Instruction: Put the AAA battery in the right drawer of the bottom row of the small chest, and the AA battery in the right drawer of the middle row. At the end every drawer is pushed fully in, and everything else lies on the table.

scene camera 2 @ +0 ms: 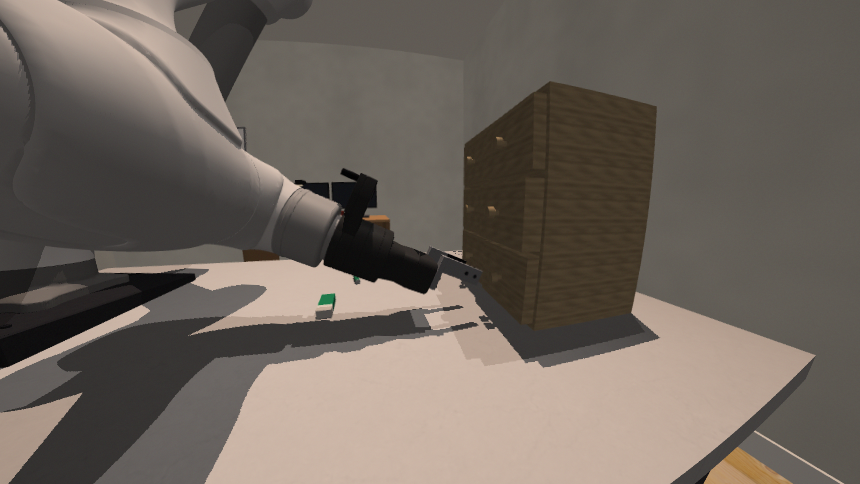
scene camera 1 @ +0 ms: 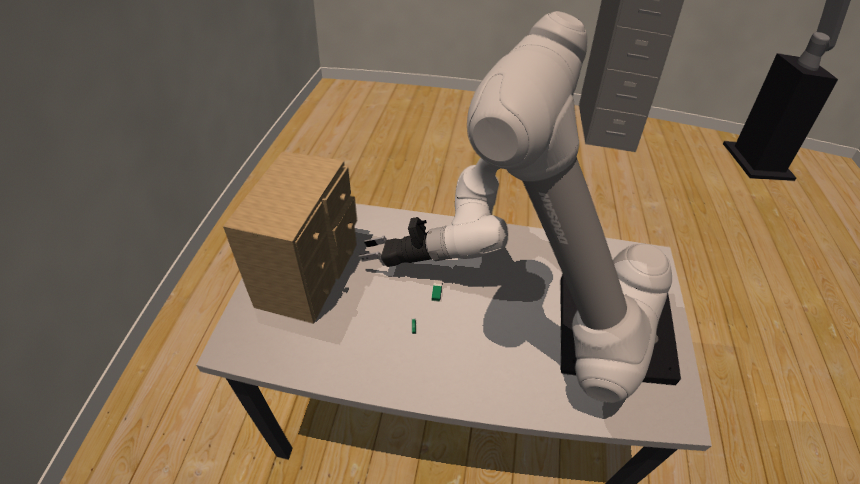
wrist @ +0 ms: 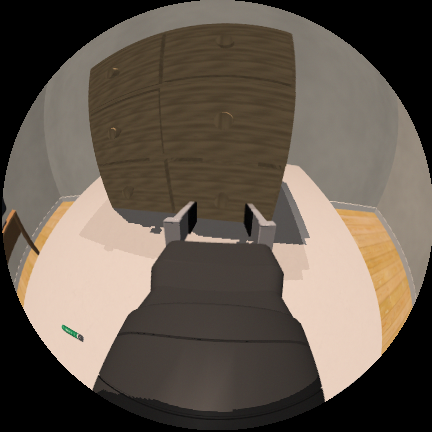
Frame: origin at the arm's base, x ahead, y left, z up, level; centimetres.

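Where they show: gripper, between the fingertips: (scene camera 2: 470,271) (scene camera 1: 363,250) (wrist: 220,212); arm's base, origin of its link: (scene camera 2: 33,295).
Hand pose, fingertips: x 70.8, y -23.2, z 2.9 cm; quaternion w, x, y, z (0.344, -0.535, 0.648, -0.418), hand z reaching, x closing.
Observation:
Each offset is from my fingertips to the centre of the thing. "spot": to the spot under its first point. Level surfaces: height alone.
The small wooden chest @[dx +17.5, dy +3.4, dz +9.2 cm] (scene camera 1: 264,270) (scene camera 2: 595,210) stands upright on the table. Its right middle drawer @[spot: dx +4.9, dy +1.7, dz +7.4 cm] (scene camera 1: 343,236) (scene camera 2: 510,210) (wrist: 200,142) stands slightly proud of the front. The right bottom drawer (scene camera 2: 510,291) (wrist: 195,187) looks pushed in. A thin green battery @[dx -14.5, dy +21.8, dz -5.9 cm] (scene camera 1: 414,326) (scene camera 2: 356,279) (wrist: 72,333) lies on the table; I cannot tell whether it is AA or AAA. A second battery does not show. My gripper (scene camera 1: 363,251) (scene camera 2: 472,270) (wrist: 220,212) is open and empty, tilted down, close before the right bottom drawer; its fingertips stand either side of that drawer's knob @[spot: dx +3.4, dy -0.7, dz -0.9 cm] (wrist: 221,200) in the wrist view, apart from it.
A green and white block @[dx -21.0, dy +9.8, dz -5.8 cm] (scene camera 1: 436,292) (scene camera 2: 325,304) lies on the table @[dz -6.5 cm] (scene camera 1: 469,385) (scene camera 2: 421,409) between the chest and the arm's black base plate (scene camera 1: 665,361). A grey filing cabinet (scene camera 1: 631,84) stands on the floor behind the table.

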